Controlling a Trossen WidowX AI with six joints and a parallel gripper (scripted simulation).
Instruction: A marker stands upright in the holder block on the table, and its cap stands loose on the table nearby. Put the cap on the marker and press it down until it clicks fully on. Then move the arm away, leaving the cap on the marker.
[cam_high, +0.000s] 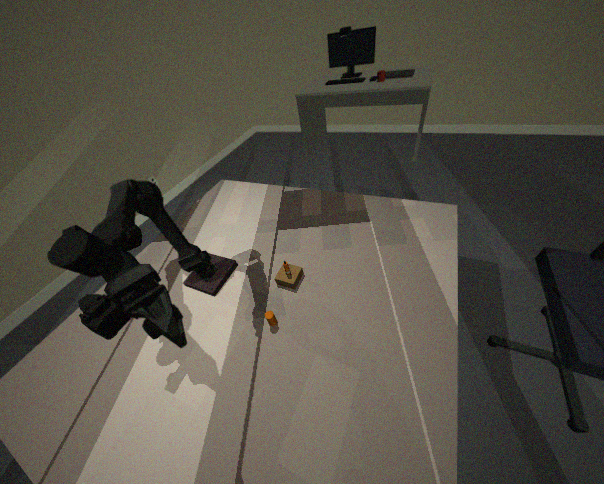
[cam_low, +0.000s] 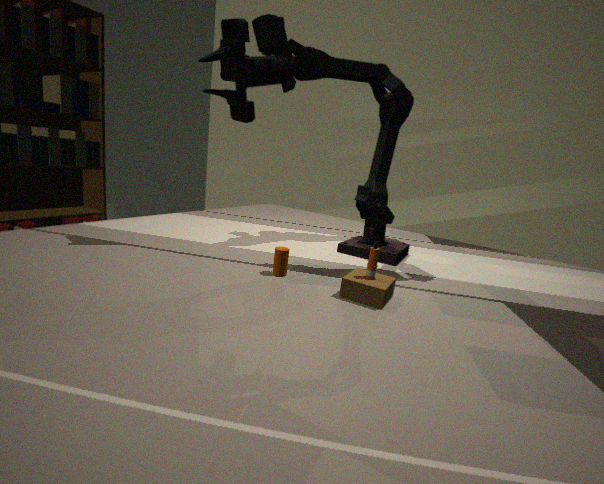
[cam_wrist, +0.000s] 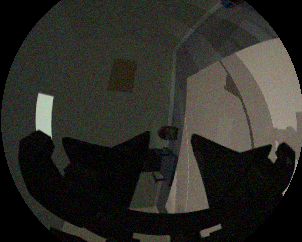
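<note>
Now: the orange cap 32 cm below my gripper tip, 19 cm to the left of it and 6 cm behind it. From my gripper tip the other things lie so: thin pale band (36 cm to the left, 31 cm below, 10 cm behind); then holder block (36 cm to the left, 33 cm below, 10 cm behind).
</note>
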